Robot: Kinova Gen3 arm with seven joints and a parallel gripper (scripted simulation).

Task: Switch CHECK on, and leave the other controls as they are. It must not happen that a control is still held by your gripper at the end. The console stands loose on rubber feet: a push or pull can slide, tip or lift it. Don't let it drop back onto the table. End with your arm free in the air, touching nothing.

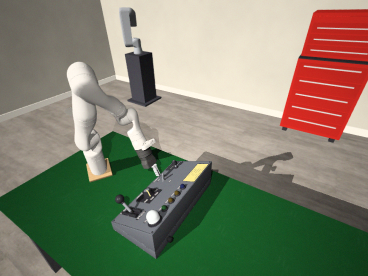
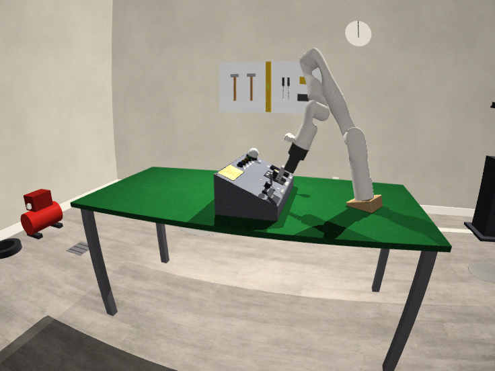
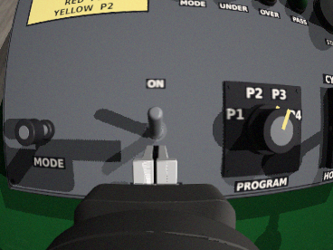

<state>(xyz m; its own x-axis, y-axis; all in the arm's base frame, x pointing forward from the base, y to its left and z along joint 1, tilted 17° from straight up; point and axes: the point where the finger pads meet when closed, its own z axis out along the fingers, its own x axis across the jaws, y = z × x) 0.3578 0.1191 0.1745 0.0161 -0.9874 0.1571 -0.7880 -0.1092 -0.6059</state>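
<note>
The check toggle is 4 cm ahead of my hand and 2 cm below it. Also, from my hand: mode knob 12 cm to the left, 3 cm ahead, 2 cm below; grey console 7 cm ahead, 6 cm to the right, 4 cm below; program dial 12 cm to the right, 5 cm ahead, 2 cm below.
</note>
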